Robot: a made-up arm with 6 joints. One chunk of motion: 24 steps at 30 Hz.
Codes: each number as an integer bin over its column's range. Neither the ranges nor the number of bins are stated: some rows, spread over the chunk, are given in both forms.
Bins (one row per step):
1: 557 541 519 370 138 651
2: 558 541 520 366 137 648
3: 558 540 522 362 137 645
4: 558 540 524 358 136 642
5: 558 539 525 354 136 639
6: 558 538 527 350 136 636
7: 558 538 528 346 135 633
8: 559 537 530 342 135 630
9: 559 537 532 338 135 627
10: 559 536 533 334 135 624
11: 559 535 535 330 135 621
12: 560 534 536 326 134 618
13: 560 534 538 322 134 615
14: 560 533 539 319 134 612
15: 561 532 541 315 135 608
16: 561 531 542 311 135 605
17: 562 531 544 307 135 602
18: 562 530 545 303 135 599
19: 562 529 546 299 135 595
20: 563 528 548 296 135 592
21: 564 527 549 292 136 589
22: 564 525 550 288 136 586
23: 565 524 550 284 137 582
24: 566 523 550 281 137 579
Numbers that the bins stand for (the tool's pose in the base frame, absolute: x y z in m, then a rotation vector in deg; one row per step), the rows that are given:
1: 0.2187 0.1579 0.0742 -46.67 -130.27 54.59
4: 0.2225 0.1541 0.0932 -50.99 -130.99 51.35
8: 0.2263 0.1426 0.1160 -56.76 -131.35 47.03
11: 0.2263 0.1350 0.1350 -61.08 -131.35 43.78
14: 0.2301 0.1274 0.1503 -65.05 -131.71 40.54
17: 0.2377 0.1198 0.1693 -69.37 -131.35 36.94
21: 0.2453 0.1046 0.1883 -74.77 -130.99 32.25
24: 0.2530 0.0894 0.1921 -78.74 -130.63 28.65
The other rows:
2: 0.2225 0.1579 0.0780 -48.11 -130.63 53.51
3: 0.2225 0.1541 0.0856 -49.55 -130.63 52.43
5: 0.2225 0.1503 0.0970 -52.43 -130.99 50.27
6: 0.2225 0.1464 0.1046 -53.87 -130.99 49.19
7: 0.2225 0.1464 0.1084 -55.32 -131.35 48.11
9: 0.2263 0.1426 0.1236 -58.20 -131.35 45.95
10: 0.2263 0.1388 0.1274 -59.64 -131.35 44.86
12: 0.2301 0.1312 0.1388 -62.52 -131.71 42.70
13: 0.2301 0.1312 0.1464 -63.96 -131.71 41.62
15: 0.2339 0.1236 0.1579 -66.49 -131.35 39.10
16: 0.2339 0.1198 0.1617 -67.93 -131.35 38.02
18: 0.2377 0.1160 0.1731 -70.81 -131.35 35.86
19: 0.2377 0.1122 0.1769 -72.25 -131.35 34.41
20: 0.2415 0.1084 0.1845 -73.33 -131.35 33.33
22: 0.2453 0.0970 0.1921 -76.22 -130.99 31.17
23: 0.2491 0.0932 0.1921 -77.66 -130.63 29.73

